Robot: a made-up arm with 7 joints.
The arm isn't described. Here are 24 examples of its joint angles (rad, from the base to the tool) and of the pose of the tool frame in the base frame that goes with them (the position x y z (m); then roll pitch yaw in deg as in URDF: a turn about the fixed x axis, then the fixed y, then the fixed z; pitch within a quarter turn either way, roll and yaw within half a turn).
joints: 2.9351 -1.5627 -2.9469 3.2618 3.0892 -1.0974 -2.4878
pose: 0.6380 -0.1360 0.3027 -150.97 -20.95 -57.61
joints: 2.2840 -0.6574 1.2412 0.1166 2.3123 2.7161 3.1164
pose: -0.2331 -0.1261 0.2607 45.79 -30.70 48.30
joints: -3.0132 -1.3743 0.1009 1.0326 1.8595 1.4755 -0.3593
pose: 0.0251 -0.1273 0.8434 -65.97 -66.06 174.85
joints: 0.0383 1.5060 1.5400 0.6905 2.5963 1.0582 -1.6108
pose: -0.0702 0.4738 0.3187 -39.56 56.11 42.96
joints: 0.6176 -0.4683 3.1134 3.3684 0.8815 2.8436 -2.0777
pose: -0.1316 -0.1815 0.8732 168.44 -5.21 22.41
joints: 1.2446 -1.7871 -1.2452 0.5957 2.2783 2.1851 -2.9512
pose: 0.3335 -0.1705 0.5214 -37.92 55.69 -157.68
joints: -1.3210 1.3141 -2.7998 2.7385 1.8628 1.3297 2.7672
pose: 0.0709 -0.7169 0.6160 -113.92 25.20 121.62
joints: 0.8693 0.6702 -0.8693 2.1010 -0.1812 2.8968 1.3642
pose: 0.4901 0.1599 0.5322 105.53 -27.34 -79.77
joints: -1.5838 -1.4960 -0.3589 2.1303 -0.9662 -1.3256 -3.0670
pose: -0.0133 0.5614 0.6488 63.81 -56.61 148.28
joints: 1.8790 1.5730 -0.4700 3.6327 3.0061 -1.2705 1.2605
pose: -0.2202 0.5546 0.4261 143.69 45.69 -149.44
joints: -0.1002 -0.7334 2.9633 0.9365 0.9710 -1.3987 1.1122
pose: -0.3961 0.1952 0.1686 -87.19 -20.24 21.13
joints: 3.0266 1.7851 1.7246 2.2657 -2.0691 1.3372 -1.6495
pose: -0.6978 -0.2776 0.1647 168.96 14.43 -42.35
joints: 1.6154 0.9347 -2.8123 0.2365 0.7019 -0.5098 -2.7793
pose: 0.0553 -0.3035 0.4935 84.81 47.43 -7.88
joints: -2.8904 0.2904 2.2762 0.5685 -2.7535 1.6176 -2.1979
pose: 0.3523 -0.2889 0.3495 -55.07 -1.75 -164.11
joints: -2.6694 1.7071 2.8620 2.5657 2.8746 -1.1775 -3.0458
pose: -0.4942 -0.3647 0.4807 -29.96 -1.79 -150.70
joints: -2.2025 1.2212 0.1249 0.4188 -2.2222 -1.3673 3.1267
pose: 0.0732 -0.0799 0.0937 52.27 52.29 61.85
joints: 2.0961 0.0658 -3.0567 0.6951 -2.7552 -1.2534 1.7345
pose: 0.1966 -0.2131 0.3061 -147.92 -9.88 10.34
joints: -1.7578 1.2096 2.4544 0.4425 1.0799 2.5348 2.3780
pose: 0.1128 0.1286 0.5291 81.95 49.97 -67.17
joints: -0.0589 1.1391 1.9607 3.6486 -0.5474 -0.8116 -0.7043
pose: 0.5002 -0.3478 0.4786 -80.46 -31.89 -172.83
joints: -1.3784 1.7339 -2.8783 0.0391 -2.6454 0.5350 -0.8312
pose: -0.0885 0.2162 0.4971 -30.00 40.56 51.10
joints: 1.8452 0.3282 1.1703 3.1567 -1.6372 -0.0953 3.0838
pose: -0.0300 0.1569 1.0559 -8.31 10.91 75.10
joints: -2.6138 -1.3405 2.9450 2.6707 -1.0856 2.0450 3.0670
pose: 0.6654 0.2322 0.2877 -98.88 -23.55 178.08
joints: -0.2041 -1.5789 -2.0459 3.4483 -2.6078 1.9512 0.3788
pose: -0.5643 0.3790 0.3811 97.60 -26.89 127.95
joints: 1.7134 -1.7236 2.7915 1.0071 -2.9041 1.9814 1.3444
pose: -0.1851 -0.1455 -0.1942 105.59 41.02 3.75
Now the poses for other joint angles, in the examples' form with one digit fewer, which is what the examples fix.
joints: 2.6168 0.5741 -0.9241 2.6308 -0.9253 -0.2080 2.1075
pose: -0.420 0.343 0.867 -33.2 -46.6 -1.9
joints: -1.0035 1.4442 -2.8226 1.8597 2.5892 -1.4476 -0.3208
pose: 0.112 -0.313 0.741 -48.9 52.3 42.5
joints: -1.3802 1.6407 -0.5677 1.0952 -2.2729 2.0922 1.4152
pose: -0.300 -0.246 -0.079 44.1 50.0 -58.5
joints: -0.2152 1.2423 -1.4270 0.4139 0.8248 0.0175 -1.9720
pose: -0.209 -0.343 0.264 133.3 58.1 -39.3
